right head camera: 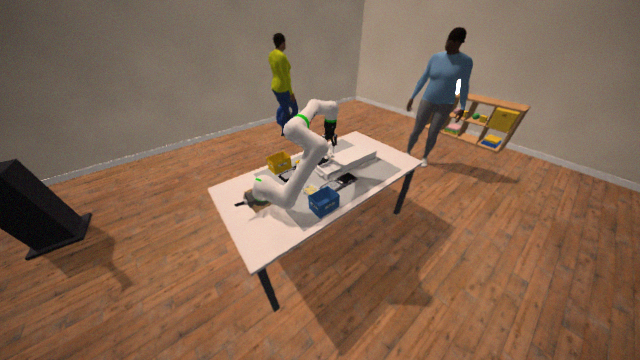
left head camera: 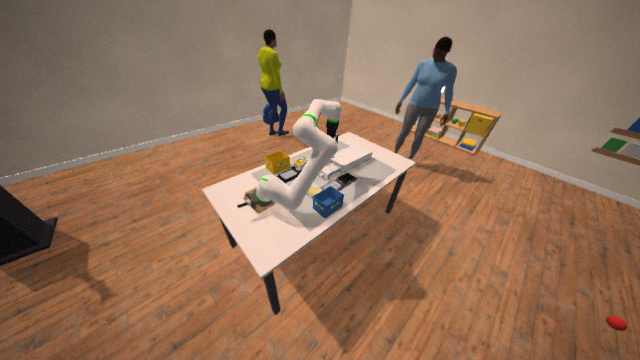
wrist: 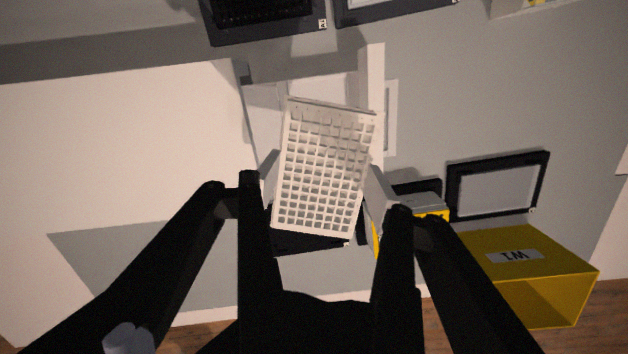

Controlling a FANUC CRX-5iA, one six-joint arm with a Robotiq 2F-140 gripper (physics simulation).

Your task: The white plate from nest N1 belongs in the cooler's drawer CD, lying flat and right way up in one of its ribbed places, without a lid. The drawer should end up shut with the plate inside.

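Places are measured from the arm's base along level axes (x ahead, y left, z up), in metres.
Pixels of known places: gripper, fingertip midpoint: (right head camera: 327, 153) (wrist: 323, 171); arm's base, origin of the base link: (right head camera: 260, 196) (left head camera: 263, 196).
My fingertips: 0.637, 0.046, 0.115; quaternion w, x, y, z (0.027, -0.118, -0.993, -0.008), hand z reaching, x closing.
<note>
For each thing: its top centre in the pictures, then the offset to it from my fingertips, as dx, dy, dz. "spot": a spot on its surface instead.
- white plate, middle of its top: (wrist: 322, 180) +0.001, +0.005, +0.008
- cooler's drawer, surface spot: (wrist: 376, 65) spot: -0.077, -0.084, -0.118
- yellow bin, middle of its top: (wrist: 529, 305) (left head camera: 276, 156) (right head camera: 278, 157) -0.326, +0.301, -0.068
- grey box with a yellow edge, middle of its top: (wrist: 411, 237) (left head camera: 302, 160) -0.140, +0.178, -0.111
- black-framed nest, surface spot: (wrist: 452, 197) spot: -0.239, +0.148, -0.176
- blue bin, middle of its top: (right head camera: 323, 195) (left head camera: 328, 195) -0.286, -0.344, -0.068
The white plate (wrist: 325, 165), with its grid of square wells facing up and no lid, is between the fingers in the wrist view. My gripper (wrist: 323, 171) (left head camera: 333, 139) (right head camera: 331, 142) is shut on its long sides and holds it above the table. The cooler's drawer (wrist: 376, 65) stands open, and the plate covers part of it in the wrist view. The cooler (wrist: 125, 130) (left head camera: 356, 152) (right head camera: 357, 155) is the white body beside it. A black nest (wrist: 305, 246) shows partly below the plate; its name label is hidden.
A yellow bin (wrist: 530, 250) (left head camera: 277, 163) (right head camera: 278, 163) stands near the table edge. A grey box with a yellow edge (wrist: 422, 201) and a black-framed nest (wrist: 452, 197) are near it. Another black nest (wrist: 265, 36) lies beyond the drawer. A blue bin (left head camera: 327, 204) (right head camera: 324, 203) stands near the front edge.
</note>
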